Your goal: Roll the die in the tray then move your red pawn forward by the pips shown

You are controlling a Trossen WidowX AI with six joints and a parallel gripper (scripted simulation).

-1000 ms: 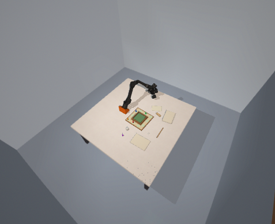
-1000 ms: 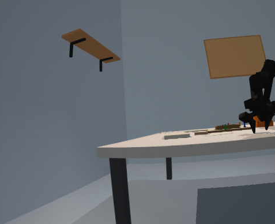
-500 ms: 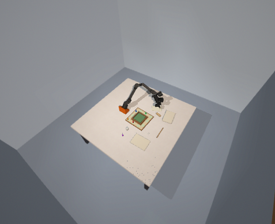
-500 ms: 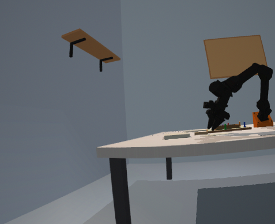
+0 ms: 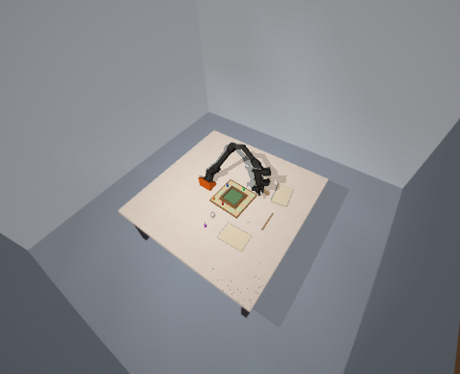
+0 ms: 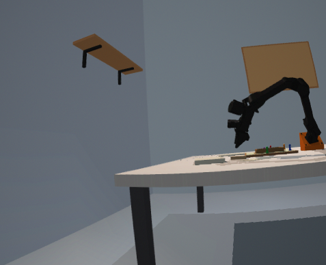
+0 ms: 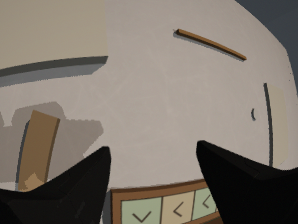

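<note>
Now: the white die 280 mm behind my gripper tip, 320 mm to the right of it and 50 mm below it. The rest, counted from my gripper tip: wooden stick: 130 mm ahead, 180 mm to the right, 60 mm below; small wooden block: 90 mm to the left, 60 mm below; green pawn: 170 mm behind, 20 mm to the left, 40 mm below.
</note>
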